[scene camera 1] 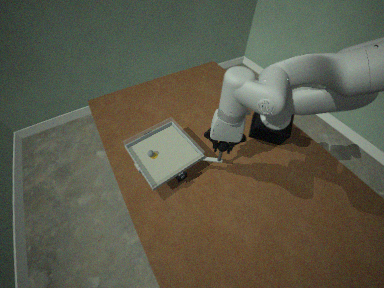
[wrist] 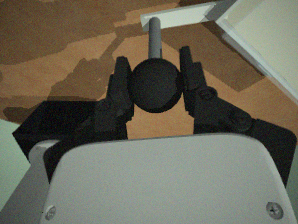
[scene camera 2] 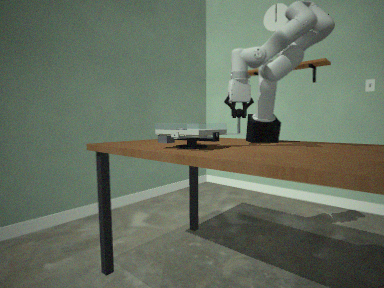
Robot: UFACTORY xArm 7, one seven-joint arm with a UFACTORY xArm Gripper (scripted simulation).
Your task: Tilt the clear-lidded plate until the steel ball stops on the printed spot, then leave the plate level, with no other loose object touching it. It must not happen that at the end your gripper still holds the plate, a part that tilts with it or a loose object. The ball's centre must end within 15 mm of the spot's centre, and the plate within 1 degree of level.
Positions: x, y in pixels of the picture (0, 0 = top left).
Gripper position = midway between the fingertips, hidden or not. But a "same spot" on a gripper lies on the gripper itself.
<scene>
My gripper shows in scene camera 1, in the wrist view (155, 65) and in scene camera 2. One and the same spot on my gripper: (scene camera 1: 220, 131) is (scene camera 2: 236, 89).
</scene>
